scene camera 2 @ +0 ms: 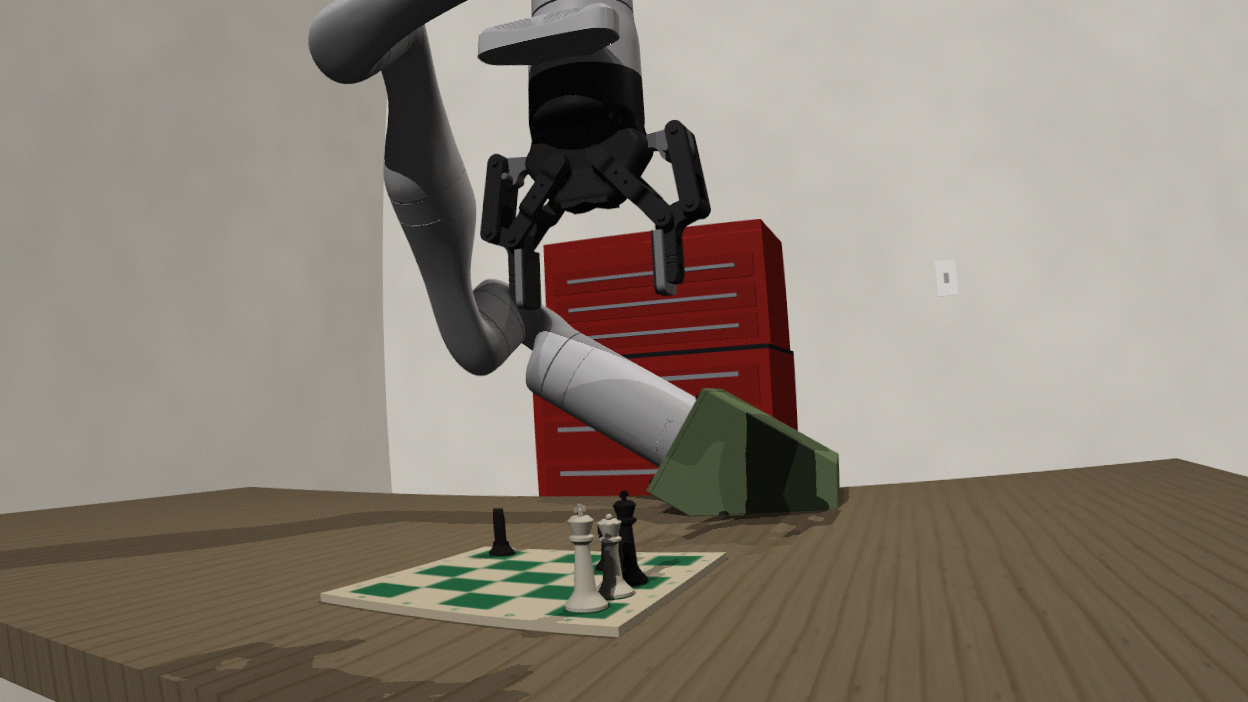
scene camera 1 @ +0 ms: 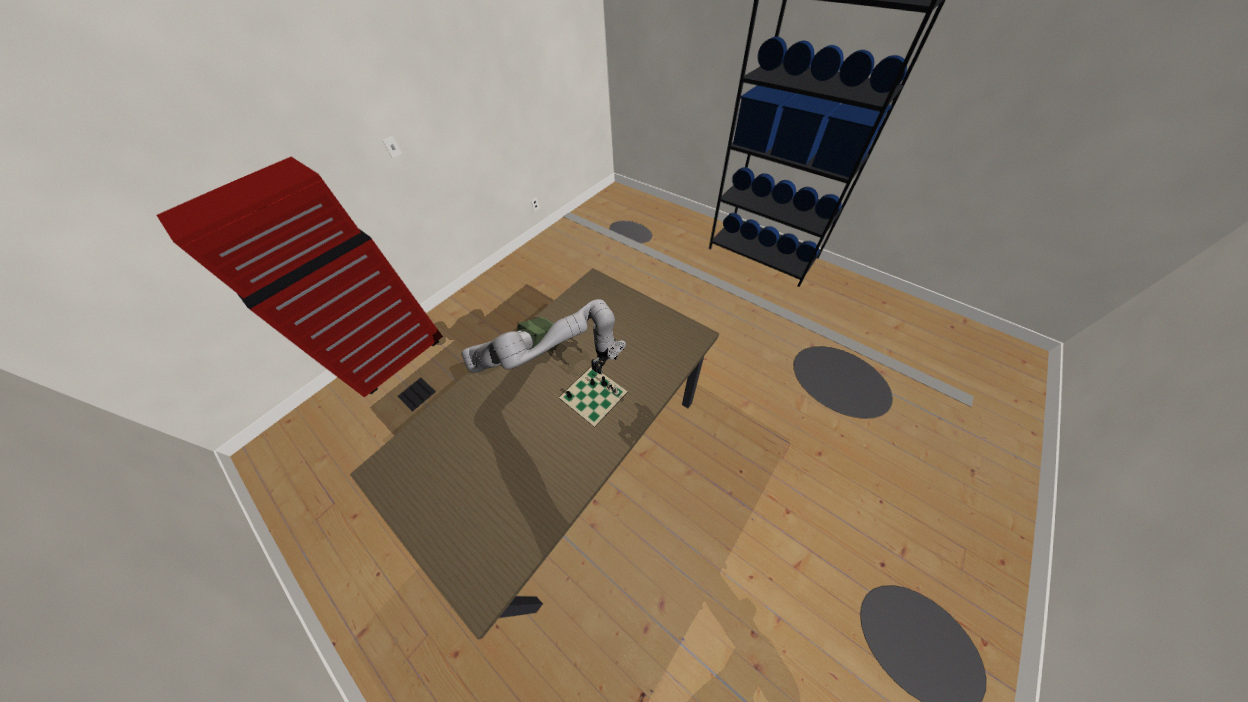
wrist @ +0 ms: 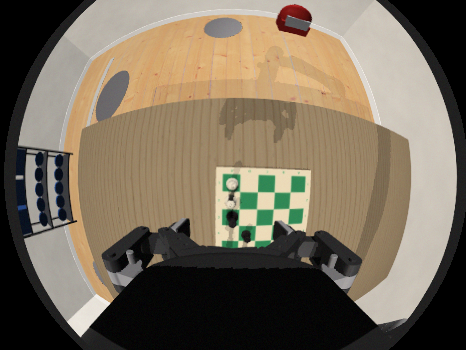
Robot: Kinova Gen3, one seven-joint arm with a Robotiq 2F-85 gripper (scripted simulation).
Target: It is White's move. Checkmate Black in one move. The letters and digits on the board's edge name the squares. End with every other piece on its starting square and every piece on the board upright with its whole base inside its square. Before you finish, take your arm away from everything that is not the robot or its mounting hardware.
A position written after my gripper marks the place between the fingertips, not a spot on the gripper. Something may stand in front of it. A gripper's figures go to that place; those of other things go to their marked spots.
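I see that my gripper (scene camera 2: 594,301) is 510 mm from the lens. There is a cream chessboard (scene camera 2: 528,590) as well, and the chessboard is 540 mm from the lens.
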